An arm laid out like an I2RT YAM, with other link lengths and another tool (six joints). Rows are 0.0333 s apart.
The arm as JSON. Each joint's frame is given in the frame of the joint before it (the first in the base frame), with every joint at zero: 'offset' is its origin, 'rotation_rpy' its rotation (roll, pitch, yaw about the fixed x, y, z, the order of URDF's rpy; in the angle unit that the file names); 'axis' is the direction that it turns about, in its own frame. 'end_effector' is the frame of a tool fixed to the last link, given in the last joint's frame.
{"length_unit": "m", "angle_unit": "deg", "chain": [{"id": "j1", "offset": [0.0, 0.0, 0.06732], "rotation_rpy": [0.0, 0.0, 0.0], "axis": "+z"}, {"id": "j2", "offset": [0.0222, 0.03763, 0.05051], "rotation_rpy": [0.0, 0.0, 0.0], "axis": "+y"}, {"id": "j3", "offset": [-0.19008, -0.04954, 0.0], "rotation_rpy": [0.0, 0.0, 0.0], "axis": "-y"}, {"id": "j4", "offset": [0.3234, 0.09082, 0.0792], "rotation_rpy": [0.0, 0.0, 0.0], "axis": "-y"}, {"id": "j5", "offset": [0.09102, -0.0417, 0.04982], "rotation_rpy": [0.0, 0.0, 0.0], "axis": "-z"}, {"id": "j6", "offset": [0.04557, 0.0, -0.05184], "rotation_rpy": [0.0, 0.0, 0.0], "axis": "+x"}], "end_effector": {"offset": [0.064, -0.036, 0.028], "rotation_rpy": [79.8, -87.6, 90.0]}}
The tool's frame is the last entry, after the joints.
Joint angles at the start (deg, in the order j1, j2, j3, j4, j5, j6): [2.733 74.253 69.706 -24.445 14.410 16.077]
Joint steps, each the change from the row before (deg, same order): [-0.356 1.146 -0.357 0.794 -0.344 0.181]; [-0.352 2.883 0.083 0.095 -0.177 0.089]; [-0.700 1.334 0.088 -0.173 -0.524 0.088]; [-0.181 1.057 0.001 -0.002 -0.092 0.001]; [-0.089 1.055 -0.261 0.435 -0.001 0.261]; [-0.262 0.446 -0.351 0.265 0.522 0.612]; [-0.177 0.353 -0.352 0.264 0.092 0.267]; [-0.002 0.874 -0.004 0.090 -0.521 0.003]
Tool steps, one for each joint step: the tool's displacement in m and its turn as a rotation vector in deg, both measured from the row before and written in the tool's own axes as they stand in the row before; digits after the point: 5 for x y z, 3 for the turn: [-0.00658 0.00027 0.00896 -0.141 -0.737 0.046]; [-0.01558 -0.00084 0.01736 -0.762 -2.451 -0.835]; [-0.00675 0.00304 0.00979 -0.416 -1.410 -0.126]; [-0.00587 0.00011 0.00676 -0.311 -0.966 -0.320]; [-0.00682 -0.00048 0.00729 -0.282 -0.832 -0.039]; [-0.00421 0.00287 0.00443 -0.850 -0.458 0.565]; [-0.00380 0.00132 0.00379 -0.344 -0.418 0.193]; [-0.00513 -0.00190 0.00525 0.301 -0.829 -0.334]
